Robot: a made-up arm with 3 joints. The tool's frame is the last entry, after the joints. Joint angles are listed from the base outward. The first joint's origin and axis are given. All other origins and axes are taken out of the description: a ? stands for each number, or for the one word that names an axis. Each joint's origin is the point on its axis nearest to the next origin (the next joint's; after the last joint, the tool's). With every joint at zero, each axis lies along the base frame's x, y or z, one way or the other. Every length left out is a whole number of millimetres.
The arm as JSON. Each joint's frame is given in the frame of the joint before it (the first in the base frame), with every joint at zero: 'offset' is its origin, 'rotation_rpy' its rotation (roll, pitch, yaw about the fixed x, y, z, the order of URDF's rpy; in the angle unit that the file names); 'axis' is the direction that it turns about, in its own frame. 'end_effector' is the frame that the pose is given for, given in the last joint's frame.
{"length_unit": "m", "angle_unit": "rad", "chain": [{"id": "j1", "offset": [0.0, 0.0, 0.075], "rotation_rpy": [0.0, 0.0, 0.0], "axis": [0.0, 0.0, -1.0]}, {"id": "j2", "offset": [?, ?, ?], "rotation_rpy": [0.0, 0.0, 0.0], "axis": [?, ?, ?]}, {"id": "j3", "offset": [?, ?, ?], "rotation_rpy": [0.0, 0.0, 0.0], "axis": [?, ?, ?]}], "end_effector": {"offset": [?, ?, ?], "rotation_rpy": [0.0, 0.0, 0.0]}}
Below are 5 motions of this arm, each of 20 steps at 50 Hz.
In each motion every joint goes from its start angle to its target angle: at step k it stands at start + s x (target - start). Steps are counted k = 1, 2, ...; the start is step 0. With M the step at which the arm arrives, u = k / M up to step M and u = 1 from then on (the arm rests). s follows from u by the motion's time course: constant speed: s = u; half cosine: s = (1 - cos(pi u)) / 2; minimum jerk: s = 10 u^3 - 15 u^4 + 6 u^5.
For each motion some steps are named. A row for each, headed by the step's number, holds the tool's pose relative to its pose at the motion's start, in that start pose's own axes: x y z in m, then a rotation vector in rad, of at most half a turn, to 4 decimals.
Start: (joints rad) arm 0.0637 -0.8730 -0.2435
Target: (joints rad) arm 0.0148 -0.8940 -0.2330
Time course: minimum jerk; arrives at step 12
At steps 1, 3, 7, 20:
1: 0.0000 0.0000 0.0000 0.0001 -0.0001 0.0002
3: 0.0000 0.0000 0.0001 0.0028 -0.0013 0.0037
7: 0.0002 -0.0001 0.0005 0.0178 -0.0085 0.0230
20: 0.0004 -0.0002 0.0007 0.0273 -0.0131 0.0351

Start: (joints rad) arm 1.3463 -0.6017 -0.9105
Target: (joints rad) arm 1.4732 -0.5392 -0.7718
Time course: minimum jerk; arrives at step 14
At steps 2, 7, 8, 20:
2: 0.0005 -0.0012 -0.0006 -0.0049 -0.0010 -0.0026
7: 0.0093 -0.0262 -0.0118 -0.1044 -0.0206 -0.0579
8: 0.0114 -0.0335 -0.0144 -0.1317 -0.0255 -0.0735
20: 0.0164 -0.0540 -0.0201 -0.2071 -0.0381 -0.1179

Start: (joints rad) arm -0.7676 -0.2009 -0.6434
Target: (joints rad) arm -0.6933 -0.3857 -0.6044
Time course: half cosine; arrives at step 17
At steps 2, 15, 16, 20:
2: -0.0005 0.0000 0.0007 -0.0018 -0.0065 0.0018
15: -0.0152 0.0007 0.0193 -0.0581 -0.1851 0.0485
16: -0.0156 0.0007 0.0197 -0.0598 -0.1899 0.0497
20: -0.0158 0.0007 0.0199 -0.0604 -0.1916 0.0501

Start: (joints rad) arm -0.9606 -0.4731 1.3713
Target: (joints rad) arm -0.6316 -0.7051 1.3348
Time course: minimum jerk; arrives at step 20
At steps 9, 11, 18, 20:
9: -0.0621 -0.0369 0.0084 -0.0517 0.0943 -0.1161
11: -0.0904 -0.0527 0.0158 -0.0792 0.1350 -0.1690
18: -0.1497 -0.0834 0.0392 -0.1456 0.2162 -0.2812
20: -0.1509 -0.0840 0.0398 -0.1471 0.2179 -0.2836

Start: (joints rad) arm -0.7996 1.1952 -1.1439
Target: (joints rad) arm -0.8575 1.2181 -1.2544
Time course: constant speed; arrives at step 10
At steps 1, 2, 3, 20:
1: 0.0003 0.0028 -0.0004 0.0057 0.0029 -0.0012
2: 0.0007 0.0056 -0.0008 0.0113 0.0057 -0.0025
3: 0.0011 0.0084 -0.0012 0.0170 0.0085 -0.0038
20: 0.0040 0.0277 -0.0039 0.0564 0.0275 -0.0138

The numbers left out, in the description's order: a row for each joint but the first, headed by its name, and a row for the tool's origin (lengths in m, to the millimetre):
j2: xyz -0.043 -0.197 0.0, axis 0.0 1.0 0.0
j3: xyz 0.156 0.0 0.257, axis -1.0 0.0 0.0
tool: xyz 0.0 0.114 -0.279

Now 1 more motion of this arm.
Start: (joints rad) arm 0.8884 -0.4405 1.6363
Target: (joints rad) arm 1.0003 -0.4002 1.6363
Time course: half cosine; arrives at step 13
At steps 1, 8, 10, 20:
1: -0.0006 -0.0002 -0.0001 -0.0007 0.0014 0.0007
8: -0.0288 -0.0112 -0.0020 -0.0314 0.0671 0.0317
10: -0.0372 -0.0145 -0.0022 -0.0402 0.0867 0.0410
20: -0.0426 -0.0166 -0.0023 -0.0457 0.0993 0.0469

